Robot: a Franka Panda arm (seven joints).
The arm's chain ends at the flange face. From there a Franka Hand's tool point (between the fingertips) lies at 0.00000 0.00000 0.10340 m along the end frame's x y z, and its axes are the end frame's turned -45 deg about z.
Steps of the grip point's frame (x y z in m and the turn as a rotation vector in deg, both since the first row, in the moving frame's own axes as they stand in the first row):
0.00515, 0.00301, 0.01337, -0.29, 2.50, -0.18
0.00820, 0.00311, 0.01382, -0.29, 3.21, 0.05
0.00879, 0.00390, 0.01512, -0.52, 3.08, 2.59
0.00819, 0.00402, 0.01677, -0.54, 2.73, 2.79
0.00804, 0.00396, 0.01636, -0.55, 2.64, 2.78
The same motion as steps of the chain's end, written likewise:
0.00222, 0.00131, 0.01347, 1.56, 1.97, -0.18
0.00353, 0.00012, 0.01398, 2.06, 2.47, 0.05
0.00431, -0.00030, 0.01527, 1.81, 2.55, 2.59
0.00440, -0.00026, 0.01689, 1.55, 2.31, 2.79
0.00435, -0.00032, 0.01647, 1.48, 2.26, 2.78

